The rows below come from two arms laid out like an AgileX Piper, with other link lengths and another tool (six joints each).
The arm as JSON. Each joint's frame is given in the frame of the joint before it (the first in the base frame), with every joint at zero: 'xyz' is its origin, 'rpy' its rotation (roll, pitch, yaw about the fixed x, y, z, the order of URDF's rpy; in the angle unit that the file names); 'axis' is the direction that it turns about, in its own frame. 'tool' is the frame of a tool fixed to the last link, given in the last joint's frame.
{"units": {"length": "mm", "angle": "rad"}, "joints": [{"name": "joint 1", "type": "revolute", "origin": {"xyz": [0.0, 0.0, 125.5], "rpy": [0.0, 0.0, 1.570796]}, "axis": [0.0, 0.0, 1.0]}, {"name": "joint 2", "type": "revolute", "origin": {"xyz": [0.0, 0.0, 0.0], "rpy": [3.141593, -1.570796, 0.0]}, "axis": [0.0, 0.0, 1.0]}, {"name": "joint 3", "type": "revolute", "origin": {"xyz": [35.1, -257.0, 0.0], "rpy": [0.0, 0.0, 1.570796]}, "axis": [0.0, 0.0, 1.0]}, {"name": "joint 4", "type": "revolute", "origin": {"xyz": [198.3, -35.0, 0.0], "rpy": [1.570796, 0.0, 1.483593]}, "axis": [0.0, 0.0, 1.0]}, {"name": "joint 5", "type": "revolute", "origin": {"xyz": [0.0, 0.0, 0.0], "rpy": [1.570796, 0.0, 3.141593]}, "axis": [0.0, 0.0, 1.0]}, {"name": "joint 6", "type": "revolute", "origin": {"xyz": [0.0, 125.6, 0.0], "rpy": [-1.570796, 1.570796, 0.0]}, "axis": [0.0, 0.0, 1.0]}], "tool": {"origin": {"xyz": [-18.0, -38.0, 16.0], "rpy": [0.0, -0.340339, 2.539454]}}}
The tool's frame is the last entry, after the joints.
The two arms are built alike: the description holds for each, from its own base.
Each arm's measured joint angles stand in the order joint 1, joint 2, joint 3, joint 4, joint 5, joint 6.
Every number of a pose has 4 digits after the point.
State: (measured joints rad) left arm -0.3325 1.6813 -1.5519 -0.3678 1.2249 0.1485; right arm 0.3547 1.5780 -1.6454 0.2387 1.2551 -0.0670
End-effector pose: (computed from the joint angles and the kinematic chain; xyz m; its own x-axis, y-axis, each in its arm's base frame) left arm 0.3161 -0.1426 0.2667 -0.0844 0.6929 -0.7161 0.9729 0.2126 0.0910; right arm 0.2906 0.1599 0.3292 -0.6647 0.6457 -0.3758 0.4462 0.7466 0.4935
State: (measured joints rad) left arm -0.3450 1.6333 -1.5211 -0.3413 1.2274 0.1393; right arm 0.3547 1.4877 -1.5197 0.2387 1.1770 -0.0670
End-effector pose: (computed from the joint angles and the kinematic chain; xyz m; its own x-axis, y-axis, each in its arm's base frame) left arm 0.3053 -0.1398 0.2732 -0.0667 0.7063 -0.7047 0.9722 0.2048 0.1133; right arm 0.2754 0.1526 0.3286 -0.6385 0.6639 -0.3893 0.4408 0.7301 0.5221
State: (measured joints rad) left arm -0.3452 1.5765 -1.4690 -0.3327 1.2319 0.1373; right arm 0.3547 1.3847 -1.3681 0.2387 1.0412 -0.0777
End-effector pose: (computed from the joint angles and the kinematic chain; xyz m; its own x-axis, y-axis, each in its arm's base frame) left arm 0.2918 -0.1340 0.2764 -0.0648 0.7116 -0.6995 0.9719 0.2039 0.1173; right arm 0.2614 0.1446 0.3279 -0.5900 0.6892 -0.4207 0.4128 0.7052 0.5764
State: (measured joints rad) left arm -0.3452 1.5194 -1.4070 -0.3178 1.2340 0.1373; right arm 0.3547 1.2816 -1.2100 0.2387 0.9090 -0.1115
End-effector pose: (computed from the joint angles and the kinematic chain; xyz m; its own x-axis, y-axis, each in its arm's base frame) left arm 0.2778 -0.1271 0.2761 -0.0651 0.7230 -0.6877 0.9723 0.2010 0.1192; right arm 0.2451 0.1363 0.3224 -0.5507 0.6964 -0.4602 0.3676 0.6973 0.6154
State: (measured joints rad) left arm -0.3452 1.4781 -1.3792 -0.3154 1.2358 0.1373; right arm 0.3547 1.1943 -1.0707 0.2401 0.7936 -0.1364
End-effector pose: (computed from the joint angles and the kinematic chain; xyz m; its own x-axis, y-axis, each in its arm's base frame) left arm 0.2690 -0.1237 0.2804 -0.0565 0.7219 -0.6897 0.9709 0.2006 0.1304; right arm 0.2308 0.1286 0.3146 -0.5131 0.7051 -0.4894 0.3324 0.6889 0.6442
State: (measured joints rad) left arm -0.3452 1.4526 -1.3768 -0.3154 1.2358 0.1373; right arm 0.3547 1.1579 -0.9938 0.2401 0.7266 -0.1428
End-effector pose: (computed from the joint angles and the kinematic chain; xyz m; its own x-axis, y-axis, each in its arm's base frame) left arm 0.2650 -0.1223 0.2872 -0.0414 0.7165 -0.6964 0.9679 0.2017 0.1499; right arm 0.2252 0.1247 0.3070 -0.4923 0.7128 -0.4996 0.3234 0.6826 0.6553
